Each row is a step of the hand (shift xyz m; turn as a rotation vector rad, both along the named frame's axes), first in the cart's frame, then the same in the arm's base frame.
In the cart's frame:
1: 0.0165 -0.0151 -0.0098 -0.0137 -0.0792 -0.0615
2: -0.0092 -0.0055 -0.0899 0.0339 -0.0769 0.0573
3: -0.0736 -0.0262 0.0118 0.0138 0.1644 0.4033
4: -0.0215 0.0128 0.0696 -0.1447 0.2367 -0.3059
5: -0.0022 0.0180 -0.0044 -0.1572 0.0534 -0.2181
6: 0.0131 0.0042 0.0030 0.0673 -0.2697 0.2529
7: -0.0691 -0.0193 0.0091 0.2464 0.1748 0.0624
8: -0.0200 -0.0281 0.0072 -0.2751 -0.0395 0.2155
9: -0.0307 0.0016 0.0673 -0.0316 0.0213 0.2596
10: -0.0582 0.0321 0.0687 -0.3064 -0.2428 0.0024
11: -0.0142 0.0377 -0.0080 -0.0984 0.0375 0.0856
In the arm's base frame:
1: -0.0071 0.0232 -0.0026 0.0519 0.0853 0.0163
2: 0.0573 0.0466 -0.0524 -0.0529 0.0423 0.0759
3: 0.0571 -0.0170 0.0519 -0.2462 -0.3251 0.1536
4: -0.0212 -0.0543 0.0454 0.2672 -0.0803 -0.3045
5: 0.0027 -0.0121 -0.0139 0.2455 0.0068 -0.1217
6: -0.0129 0.0008 -0.0056 -0.1709 0.1001 0.3194
7: 0.0543 -0.0189 0.0439 -0.2545 -0.0608 -0.1634
8: 0.0152 0.0091 0.0305 0.1148 -0.1956 0.2688
9: -0.0114 -0.0486 0.0546 -0.1174 -0.1627 0.1691
10: 0.0081 -0.0836 0.0456 0.2749 0.0535 0.2728
11: 0.0129 -0.0301 -0.0248 0.0319 -0.1131 0.0679

